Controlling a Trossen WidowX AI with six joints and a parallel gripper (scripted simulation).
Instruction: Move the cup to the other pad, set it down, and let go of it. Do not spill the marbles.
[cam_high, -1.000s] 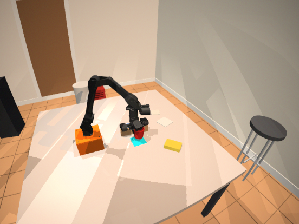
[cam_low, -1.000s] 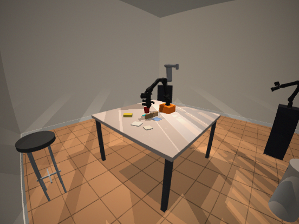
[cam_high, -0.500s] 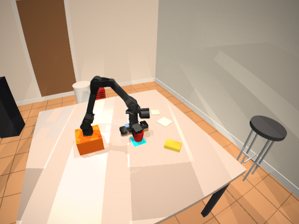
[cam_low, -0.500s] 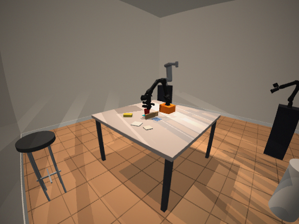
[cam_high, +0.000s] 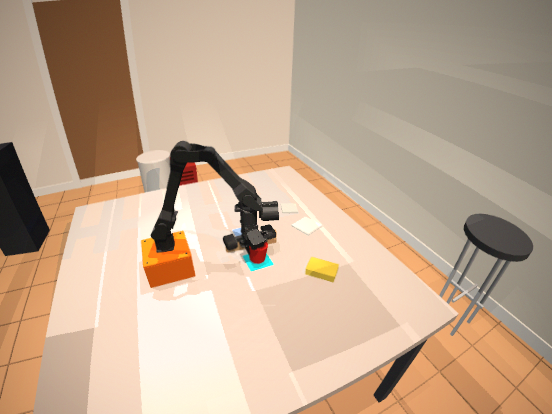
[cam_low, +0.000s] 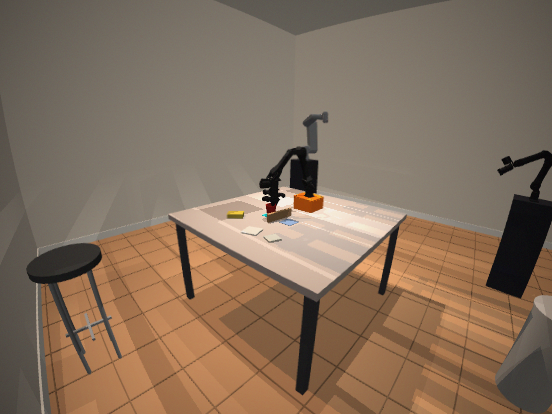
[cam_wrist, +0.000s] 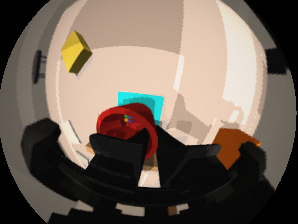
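My gripper tip is now 30 mm short of the red cup. Also, from my gripper tip: blue pad: 180 mm to the left, 50 mm below, 20 mm ahead; then cyan pad: 50 mm below, 30 mm ahead; then wooden bar: 100 mm to the left, 30 mm ahead, 20 mm below.
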